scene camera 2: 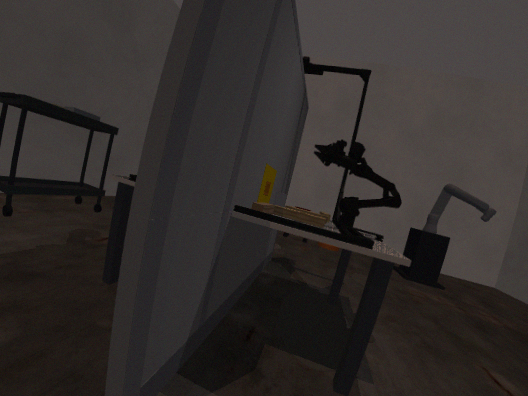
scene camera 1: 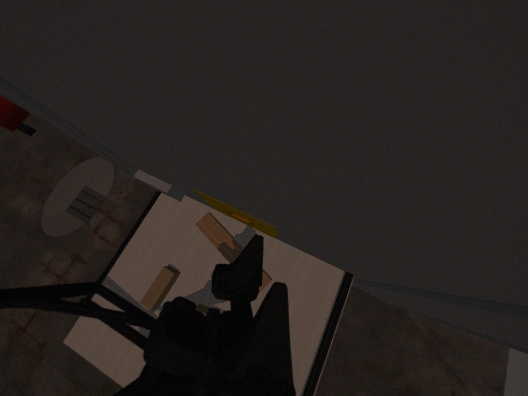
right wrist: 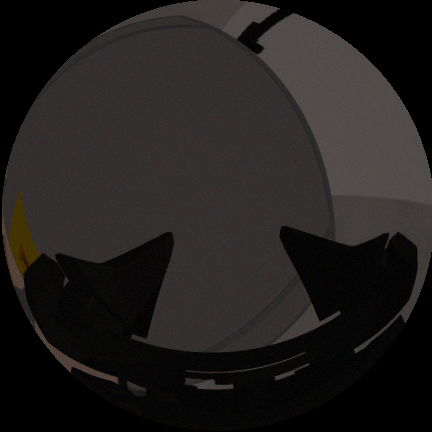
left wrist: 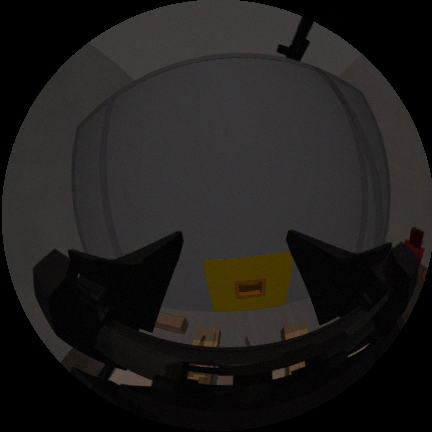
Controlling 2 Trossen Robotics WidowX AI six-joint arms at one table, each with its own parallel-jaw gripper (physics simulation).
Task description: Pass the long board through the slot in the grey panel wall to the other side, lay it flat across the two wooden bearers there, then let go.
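Frame: origin at the left arm's base, x back, y right, z up, level; centimetres.
Seen in the pictures: left gripper, fingertip midpoint: (scene camera 2: 314, 148) (left wrist: 235, 236); right gripper, fingertip midpoint: (scene camera 1: 268, 254) (right wrist: 227, 234); left arm's base, link origin: (scene camera 2: 345, 226).
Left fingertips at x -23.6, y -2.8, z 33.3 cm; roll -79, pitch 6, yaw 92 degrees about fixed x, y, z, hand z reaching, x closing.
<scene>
Pixels of each thing's top centre, then the offset from my left fingertips to it. "spot": a spot on its surface instead.
- long reddish-brown board, top centre: (scene camera 1: 231, 250) dy +2.7, dx -34.8, dz -31.2 cm
- orange-framed slot, surface spot: (scene camera 1: 241, 216) spot: dy +2.3, dx -24.7, dz -21.2 cm
- separate wooden block, top centre: (scene camera 1: 157, 287) dy +18.3, dx -54.9, dz -30.8 cm
- wood piece, top centre: (scene camera 1: 213, 325) dy -3.0, dx -55.0, dz -28.9 cm
The long reddish-brown board (scene camera 1: 215, 232) lies slanted on the table in scene camera 1, partly hidden by my right gripper (scene camera 1: 270, 262) (right wrist: 227, 232), which is open and empty above the table, facing the grey panel wall (scene camera 1: 350, 125) (scene camera 2: 240, 110) (left wrist: 225, 150) (right wrist: 175, 150). A yellow plate (scene camera 1: 212, 203) (scene camera 2: 268, 180) (left wrist: 222, 275) (right wrist: 21, 230) surrounds the orange-framed slot (scene camera 1: 241, 216) (left wrist: 250, 295). My left gripper (scene camera 2: 319, 154) (left wrist: 235, 236) is open and empty, high above the other table. Two wooden bearers (left wrist: 206, 336) (left wrist: 295, 330) lie below it, partly hidden by the gripper body.
A separate wooden block (scene camera 1: 161, 287) lies left of the right arm, with another wood piece (scene camera 1: 202, 308) mostly hidden. Another block (left wrist: 171, 322) lies left of the bearers. Wooden pieces (scene camera 2: 295, 214) lie on the left arm's table. A black post (scene camera 2: 361, 110) stands behind that arm.
</scene>
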